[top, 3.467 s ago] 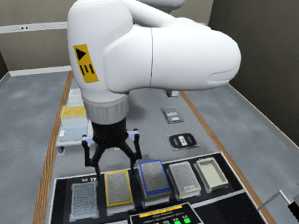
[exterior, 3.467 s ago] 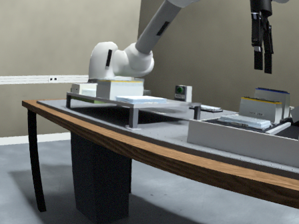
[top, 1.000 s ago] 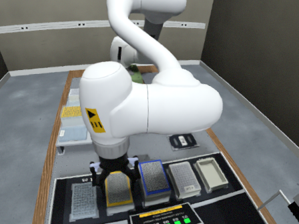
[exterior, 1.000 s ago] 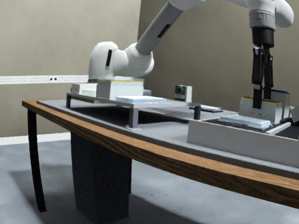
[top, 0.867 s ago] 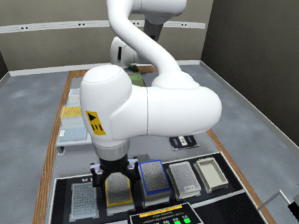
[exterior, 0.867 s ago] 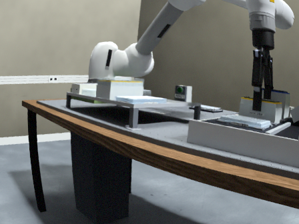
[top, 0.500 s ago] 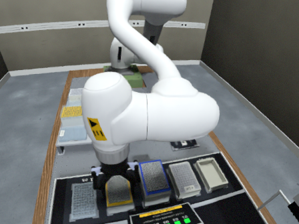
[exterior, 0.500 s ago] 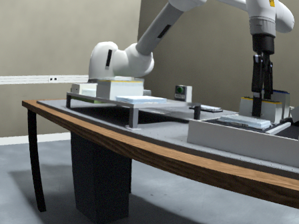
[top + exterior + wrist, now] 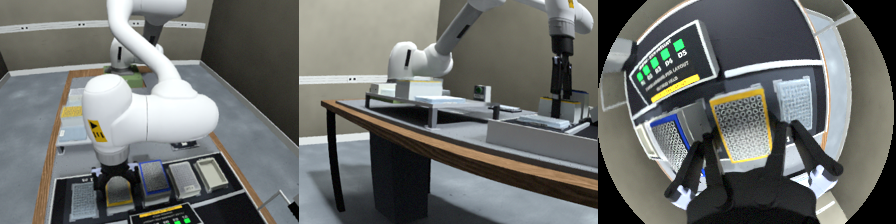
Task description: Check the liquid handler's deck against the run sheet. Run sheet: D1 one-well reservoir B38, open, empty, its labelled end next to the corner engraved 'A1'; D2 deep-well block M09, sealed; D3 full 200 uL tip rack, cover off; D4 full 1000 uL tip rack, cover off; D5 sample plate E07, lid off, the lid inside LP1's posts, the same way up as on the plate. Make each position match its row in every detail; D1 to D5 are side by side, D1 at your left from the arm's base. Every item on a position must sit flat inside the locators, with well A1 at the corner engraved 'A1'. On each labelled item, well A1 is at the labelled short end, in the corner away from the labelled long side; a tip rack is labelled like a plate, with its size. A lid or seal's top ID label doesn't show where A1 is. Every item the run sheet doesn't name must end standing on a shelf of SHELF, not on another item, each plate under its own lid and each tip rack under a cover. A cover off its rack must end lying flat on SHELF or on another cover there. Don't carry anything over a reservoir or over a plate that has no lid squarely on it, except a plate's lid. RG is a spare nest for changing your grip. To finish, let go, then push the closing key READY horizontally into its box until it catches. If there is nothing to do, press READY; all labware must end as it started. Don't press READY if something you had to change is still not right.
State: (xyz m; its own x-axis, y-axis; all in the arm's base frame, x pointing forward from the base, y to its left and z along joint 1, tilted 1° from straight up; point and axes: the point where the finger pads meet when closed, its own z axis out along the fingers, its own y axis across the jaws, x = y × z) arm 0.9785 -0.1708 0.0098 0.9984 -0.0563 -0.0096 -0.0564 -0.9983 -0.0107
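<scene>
The yellow-rimmed tip rack is 1 cm behind my hand, 1 cm to the right of it and 1 cm above it. From my hand the other things lie so: blue-rimmed tip rack 12 cm to the left, 3 cm above; then deep-well block 1 cm ahead, 25 cm to the left, 1 cm below; then clear sample plate 1 cm behind, 12 cm to the right, 3 cm below.
</scene>
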